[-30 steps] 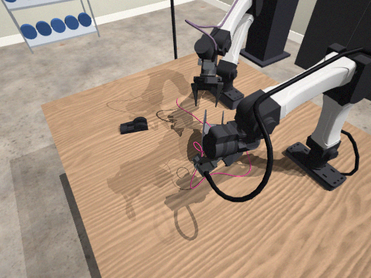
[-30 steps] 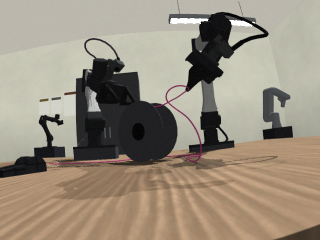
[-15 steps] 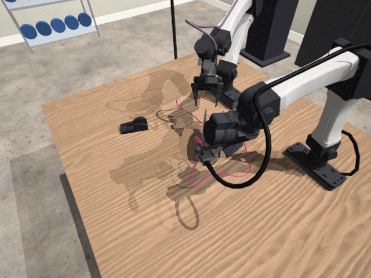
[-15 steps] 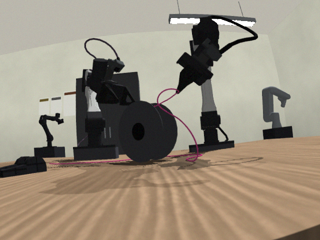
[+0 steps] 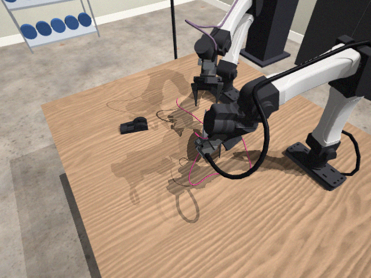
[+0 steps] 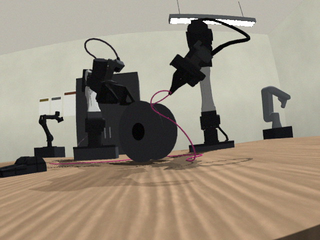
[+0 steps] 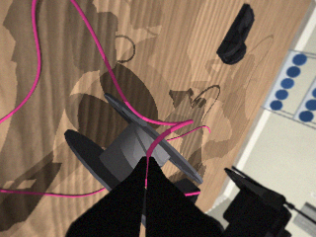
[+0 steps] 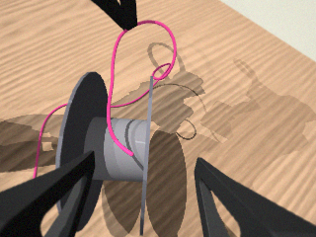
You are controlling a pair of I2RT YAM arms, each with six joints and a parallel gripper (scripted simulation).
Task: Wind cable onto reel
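Right now my left hand is 70 mm past the dark grey reel, 80 mm to the left of it and 100 mm above it. Round my left hand: small grey tool: 120 mm ahead, 450 mm to the left, 190 mm below; then small black device: 140 mm ahead, 370 mm to the right, 170 mm below.
Right now my right hand is 100 mm above the dark grey reel, 60 mm to the right of it and 10 mm short of it. The rest, counted from my right hand: small grey tool: 590 mm to the left, 200 mm ahead, 190 mm below; then small black device: 230 mm to the right, 220 mm ahead, 170 mm below.
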